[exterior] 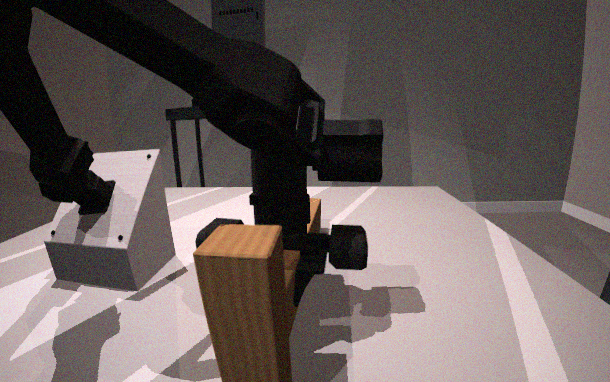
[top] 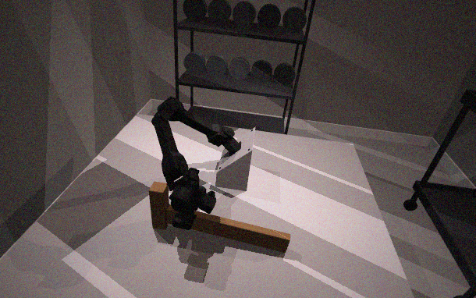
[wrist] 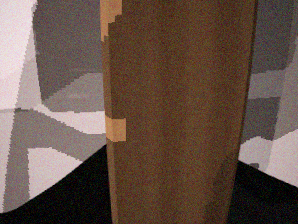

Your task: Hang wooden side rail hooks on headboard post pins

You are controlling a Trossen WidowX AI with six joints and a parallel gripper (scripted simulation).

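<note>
The headboard post lies 10 mm behind my gripper tip, 110 mm to the right of it and 40 mm above it.
</note>
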